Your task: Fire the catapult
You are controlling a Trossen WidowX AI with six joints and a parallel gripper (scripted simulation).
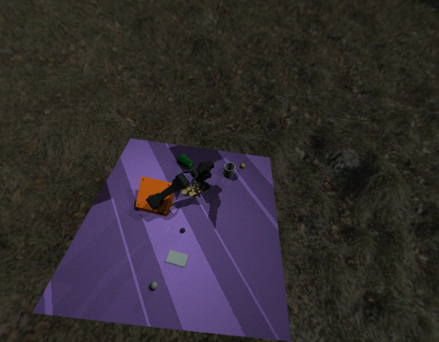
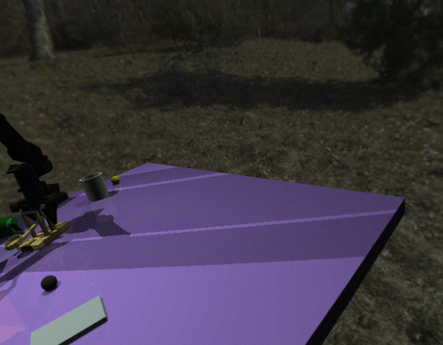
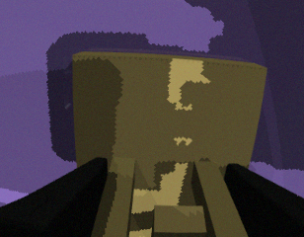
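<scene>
Now: gripper tip 350 mm to the left of the black ball, 80 mm past it and 20 mm above it. Also, from my gripper tip: yellow ball 350 mm ahead, 260 mm to the left, 10 mm below; white mug 220 mm ahead, 170 mm to the left; wooden catapult 60 mm behind, 30 mm to the right, 20 mm above.
</scene>
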